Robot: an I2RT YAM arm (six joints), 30 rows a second.
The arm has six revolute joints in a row. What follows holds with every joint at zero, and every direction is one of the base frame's.
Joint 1 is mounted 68 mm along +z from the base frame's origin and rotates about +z.
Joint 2 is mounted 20 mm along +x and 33.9 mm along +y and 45.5 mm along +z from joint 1 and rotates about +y.
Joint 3 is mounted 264 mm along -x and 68.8 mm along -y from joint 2 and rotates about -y.
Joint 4 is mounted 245 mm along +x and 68.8 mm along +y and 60 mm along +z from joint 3 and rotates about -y.
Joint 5 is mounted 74 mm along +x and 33.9 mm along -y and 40.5 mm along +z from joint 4 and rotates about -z.
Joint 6 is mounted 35.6 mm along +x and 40.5 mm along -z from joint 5 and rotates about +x.
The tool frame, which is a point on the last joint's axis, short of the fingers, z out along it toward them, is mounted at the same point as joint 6; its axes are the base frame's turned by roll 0, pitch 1.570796 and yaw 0 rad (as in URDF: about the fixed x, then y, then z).
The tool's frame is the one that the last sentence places.
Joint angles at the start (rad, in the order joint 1, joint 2, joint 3, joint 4, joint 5, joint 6): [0.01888 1.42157 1.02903 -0.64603 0.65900 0.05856]
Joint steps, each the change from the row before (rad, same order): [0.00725 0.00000 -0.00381 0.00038 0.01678 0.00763]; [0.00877 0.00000 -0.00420 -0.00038 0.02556 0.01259]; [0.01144 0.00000 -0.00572 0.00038 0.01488 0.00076]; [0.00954 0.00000 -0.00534 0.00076 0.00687 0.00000]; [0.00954 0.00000 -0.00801 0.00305 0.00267 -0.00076]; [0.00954 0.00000 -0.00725 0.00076 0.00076 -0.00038]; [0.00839 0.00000 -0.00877 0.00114 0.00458 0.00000]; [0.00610 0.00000 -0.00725 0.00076 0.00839 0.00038]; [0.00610 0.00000 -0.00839 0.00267 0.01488 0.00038]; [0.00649 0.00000 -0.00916 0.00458 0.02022 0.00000]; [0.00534 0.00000 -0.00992 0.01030 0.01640 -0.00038]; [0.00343 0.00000 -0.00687 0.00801 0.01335 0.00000]
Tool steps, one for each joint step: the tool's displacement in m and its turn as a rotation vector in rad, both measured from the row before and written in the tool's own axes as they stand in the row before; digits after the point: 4 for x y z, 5 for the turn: [0.0009 0.0015 -0.0006 0.01301 -0.00199 0.00060]; [0.0011 0.0015 -0.0008 0.02100 -0.00281 0.00382]; [0.0014 0.0026 -0.0011 0.00896 -0.00312 -0.01025]; [0.0013 0.0024 -0.0009 0.00199 -0.00219 -0.00926]; [0.0018 0.0029 -0.0005 -0.00214 -0.00163 -0.01028]; [0.0019 0.0028 -0.0006 -0.00391 -0.00038 -0.01093]; [0.0022 0.0026 -0.0002 0.00062 0.00074 -0.01058]; [0.0018 0.0018 0.0000 0.00559 0.00077 -0.00796]; [0.0019 0.0017 0.0001 0.01204 -0.00042 -0.00746]; [0.0019 0.0017 0.0001 0.01711 -0.00204 -0.00732]; [0.0016 0.0017 0.0004 0.01361 -0.00470 -0.00347]; [0.0010 0.0011 0.0003 0.01150 -0.00389 -0.00131]
